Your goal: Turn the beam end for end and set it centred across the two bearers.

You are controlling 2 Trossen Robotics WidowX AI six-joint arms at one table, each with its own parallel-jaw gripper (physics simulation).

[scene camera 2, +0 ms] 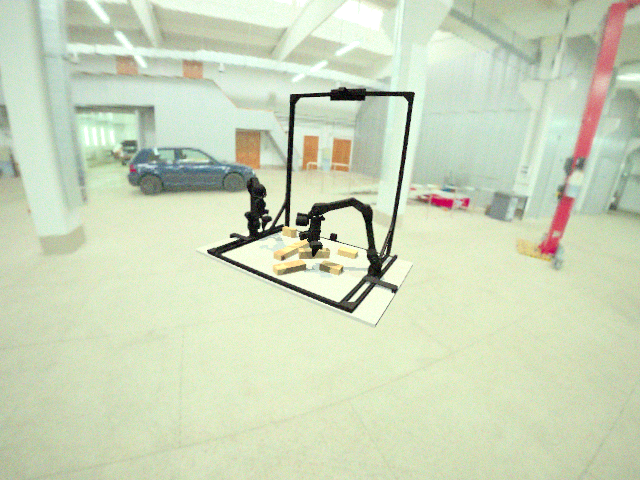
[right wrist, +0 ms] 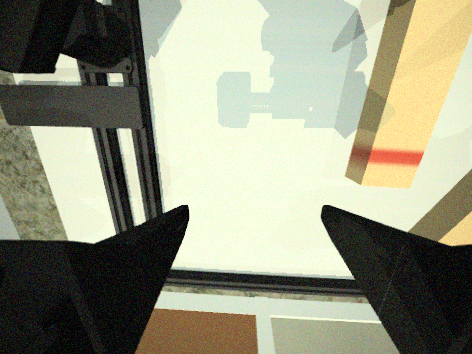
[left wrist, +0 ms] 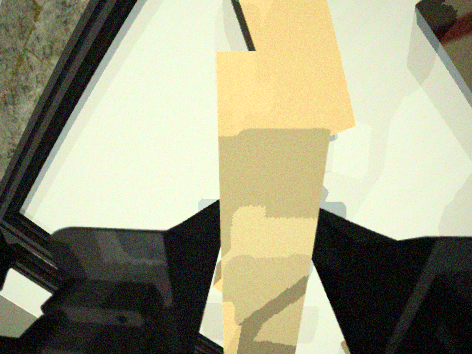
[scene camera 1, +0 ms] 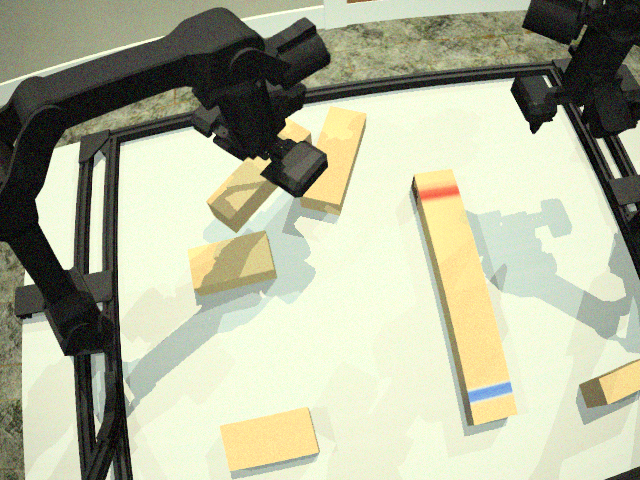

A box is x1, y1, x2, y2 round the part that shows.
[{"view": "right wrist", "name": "right gripper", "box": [0, 205, 471, 353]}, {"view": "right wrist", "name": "beam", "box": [345, 0, 471, 188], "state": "on the table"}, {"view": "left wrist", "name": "left gripper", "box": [0, 199, 471, 353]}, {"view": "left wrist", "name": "beam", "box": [415, 0, 471, 92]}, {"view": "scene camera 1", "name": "left gripper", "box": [191, 79, 327, 197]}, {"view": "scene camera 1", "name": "right gripper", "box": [510, 44, 639, 138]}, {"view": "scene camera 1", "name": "beam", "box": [411, 169, 517, 425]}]
